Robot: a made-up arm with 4 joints.
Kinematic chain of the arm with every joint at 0, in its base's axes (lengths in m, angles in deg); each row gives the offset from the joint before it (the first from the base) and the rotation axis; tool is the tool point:
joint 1: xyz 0 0 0.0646 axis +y
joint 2: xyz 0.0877 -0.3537 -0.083 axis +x
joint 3: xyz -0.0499 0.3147 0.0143 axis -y
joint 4: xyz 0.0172 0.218 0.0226 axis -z
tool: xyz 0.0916 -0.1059 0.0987
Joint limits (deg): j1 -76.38..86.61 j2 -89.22..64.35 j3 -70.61..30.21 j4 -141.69..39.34
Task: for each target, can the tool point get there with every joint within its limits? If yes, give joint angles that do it. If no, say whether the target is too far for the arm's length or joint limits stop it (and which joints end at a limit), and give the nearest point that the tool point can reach.
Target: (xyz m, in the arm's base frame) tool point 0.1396 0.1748 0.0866
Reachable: yes | joints -29.31 -16.73 22.39 -34.11
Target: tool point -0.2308 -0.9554 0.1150
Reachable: no: joint limits stop it (at a limit: joint 1, joint 2, joint 3) | nearest point -0.3351 -0.3221 0.1976 | short by 0.647 m
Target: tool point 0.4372 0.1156 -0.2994
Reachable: yes | joints -31.68 -49.94 -33.28 -107.05
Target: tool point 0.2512 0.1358 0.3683
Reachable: yes | joints 18.06 32.28 -9.93 -109.14
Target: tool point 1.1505 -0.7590 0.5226
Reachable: no: too far | nearest point 0.7184 -0.4187 0.0935 | short by 0.698 m
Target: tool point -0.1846 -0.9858 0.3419
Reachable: no: joint limits stop it (at a limit: joint 2, joint 3) | nearest point -0.2121 -0.3256 0.3832 | short by 0.662 m
